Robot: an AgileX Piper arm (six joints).
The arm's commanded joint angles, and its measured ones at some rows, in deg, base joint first. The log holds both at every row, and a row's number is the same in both.
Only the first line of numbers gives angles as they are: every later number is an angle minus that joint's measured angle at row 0.
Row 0, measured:
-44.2, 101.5, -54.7, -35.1, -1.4, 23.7
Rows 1 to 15, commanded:
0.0, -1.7, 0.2, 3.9, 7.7, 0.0
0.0, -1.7, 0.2, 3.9, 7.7, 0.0
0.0, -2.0, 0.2, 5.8, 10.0, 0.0
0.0, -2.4, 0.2, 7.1, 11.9, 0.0
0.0, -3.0, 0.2, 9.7, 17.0, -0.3
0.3, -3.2, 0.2, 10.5, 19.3, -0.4
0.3, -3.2, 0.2, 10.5, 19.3, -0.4
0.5, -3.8, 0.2, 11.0, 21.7, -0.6
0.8, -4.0, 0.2, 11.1, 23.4, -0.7
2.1, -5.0, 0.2, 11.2, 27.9, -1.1
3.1, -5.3, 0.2, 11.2, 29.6, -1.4
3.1, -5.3, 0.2, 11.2, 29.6, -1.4
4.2, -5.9, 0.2, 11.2, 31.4, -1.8
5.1, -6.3, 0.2, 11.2, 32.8, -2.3
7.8, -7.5, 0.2, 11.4, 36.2, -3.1
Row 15, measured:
4.9, -5.7, 0.0, 10.9, 31.5, -1.6
